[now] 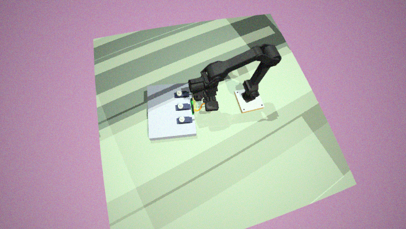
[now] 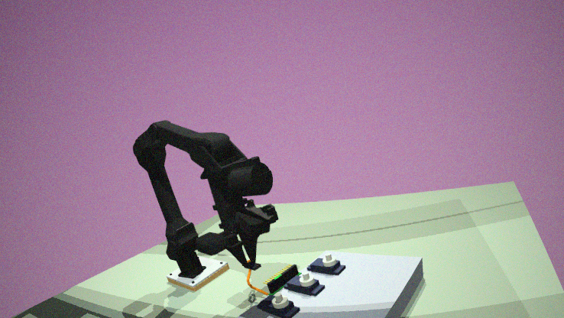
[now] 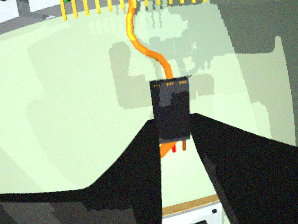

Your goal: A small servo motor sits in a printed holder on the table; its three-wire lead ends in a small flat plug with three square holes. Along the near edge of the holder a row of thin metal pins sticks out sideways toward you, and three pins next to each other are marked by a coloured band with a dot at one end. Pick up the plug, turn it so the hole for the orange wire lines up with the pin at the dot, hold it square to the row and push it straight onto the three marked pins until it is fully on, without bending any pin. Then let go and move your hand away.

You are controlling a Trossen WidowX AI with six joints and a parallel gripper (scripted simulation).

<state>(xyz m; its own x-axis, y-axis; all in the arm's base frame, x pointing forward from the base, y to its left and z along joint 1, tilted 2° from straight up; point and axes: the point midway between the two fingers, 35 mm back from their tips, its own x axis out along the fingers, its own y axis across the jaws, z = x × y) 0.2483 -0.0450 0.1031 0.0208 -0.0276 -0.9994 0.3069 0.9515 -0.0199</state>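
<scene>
My gripper tip is now 80 mm short of the green band, 30 mm to the left of it and 10 mm above it. Also, from my gripper tip: black pin header 80 mm ahead, 30 mm below, 10 mm to the right; then grey printed holder 230 mm ahead, 60 mm to the right, 60 mm below.
</scene>
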